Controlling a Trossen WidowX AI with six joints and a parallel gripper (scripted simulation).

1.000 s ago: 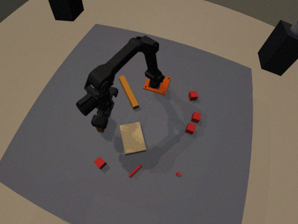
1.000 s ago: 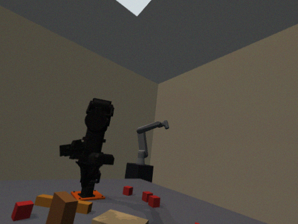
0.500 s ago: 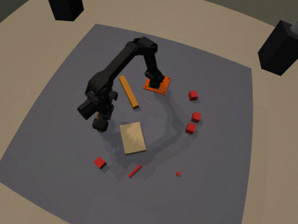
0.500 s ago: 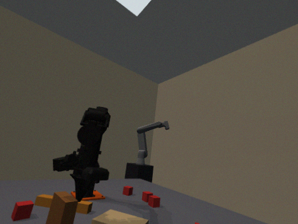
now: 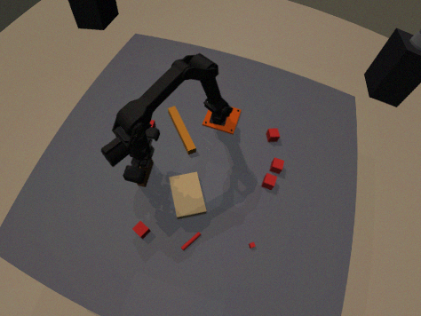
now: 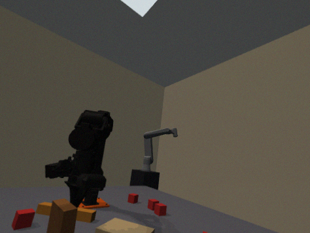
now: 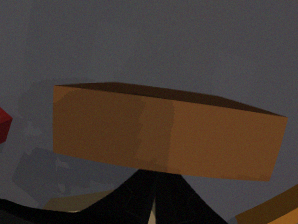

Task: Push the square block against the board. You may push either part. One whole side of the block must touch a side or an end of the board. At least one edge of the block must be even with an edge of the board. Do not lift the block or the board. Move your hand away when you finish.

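Right now the tan square block is 15 cm to the left of my gripper tip, 7 cm below it and 4 cm ahead of it. Also, from my gripper tip: brown square block: 3 cm below, 2 cm to the right; then orange board: 21 cm behind, 7 cm below, 6 cm to the left; then thin red stick: 21 cm to the left, 19 cm ahead, 8 cm below.
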